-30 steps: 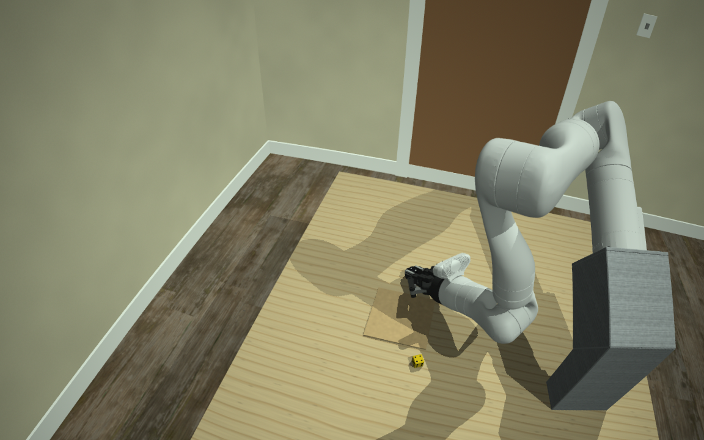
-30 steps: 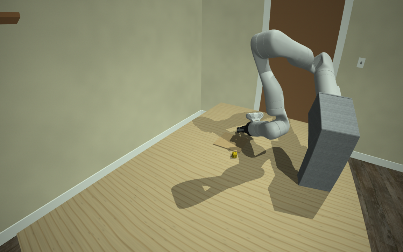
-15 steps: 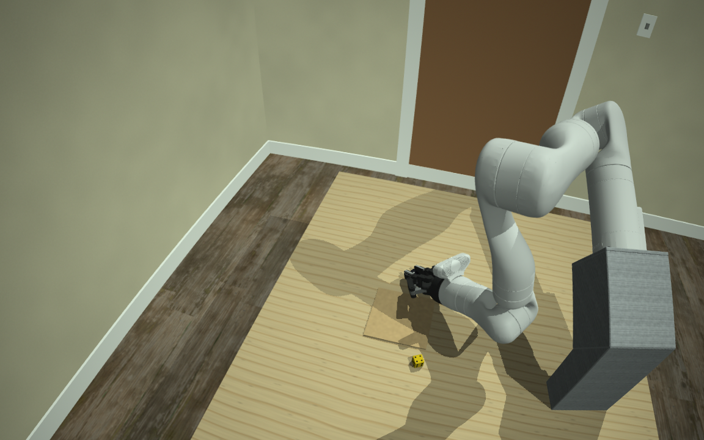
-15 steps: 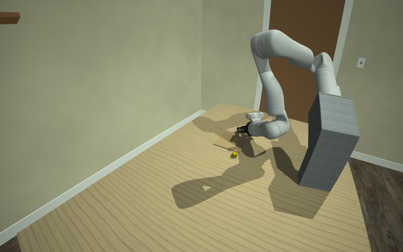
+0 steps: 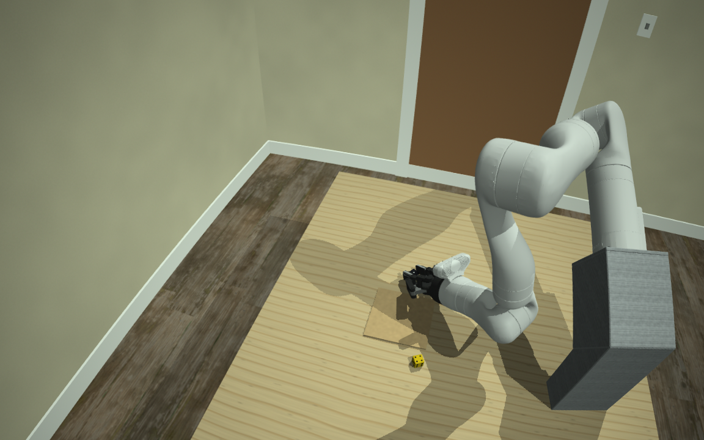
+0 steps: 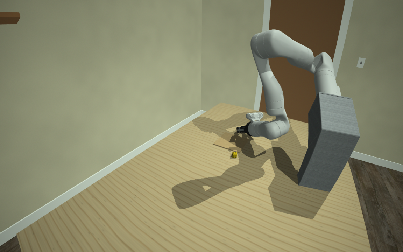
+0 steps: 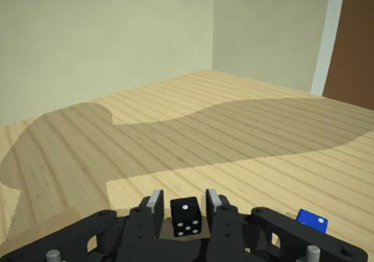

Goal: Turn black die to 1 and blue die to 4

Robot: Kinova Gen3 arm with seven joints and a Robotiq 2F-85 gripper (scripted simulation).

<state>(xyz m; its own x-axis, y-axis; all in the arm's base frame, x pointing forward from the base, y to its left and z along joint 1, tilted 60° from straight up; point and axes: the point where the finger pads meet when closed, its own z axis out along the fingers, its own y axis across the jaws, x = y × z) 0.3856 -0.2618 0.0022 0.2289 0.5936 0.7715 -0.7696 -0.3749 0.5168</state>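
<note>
The black die is 10 mm below my hand. From my hand the other things lie so: yellow die (230 mm to the left, 20 mm behind, 10 mm below); then tan mat (120 mm to the left, 20 mm below, 20 mm ahead); then blue die (70 mm behind, 40 mm to the right, 10 mm below).
</note>
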